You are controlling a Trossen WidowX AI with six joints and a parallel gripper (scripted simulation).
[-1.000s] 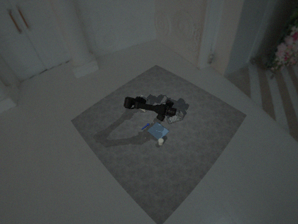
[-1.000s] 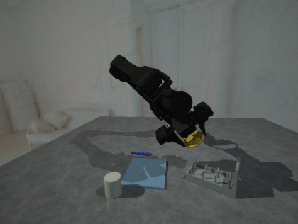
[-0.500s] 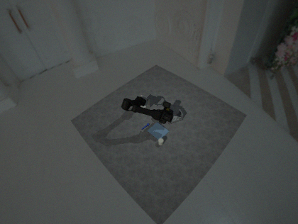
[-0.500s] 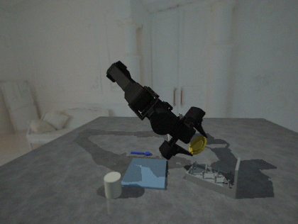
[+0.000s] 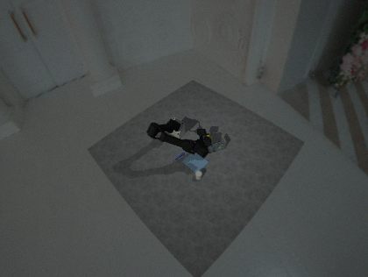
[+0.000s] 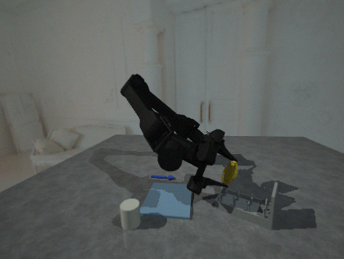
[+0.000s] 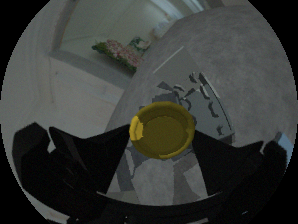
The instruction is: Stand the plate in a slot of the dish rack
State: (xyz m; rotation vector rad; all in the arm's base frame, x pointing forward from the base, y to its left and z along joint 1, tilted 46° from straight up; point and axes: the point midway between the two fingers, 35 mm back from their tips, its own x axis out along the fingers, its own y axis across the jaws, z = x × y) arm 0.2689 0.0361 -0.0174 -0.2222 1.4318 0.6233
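My gripper tip is 60 mm short of the grey dish rack, 20 mm to the right of it and 50 mm above it. The rest, counted from my gripper tip: cream cup (120 mm ahead, 260 mm to the right, 50 mm below); plate (10 mm to the right).
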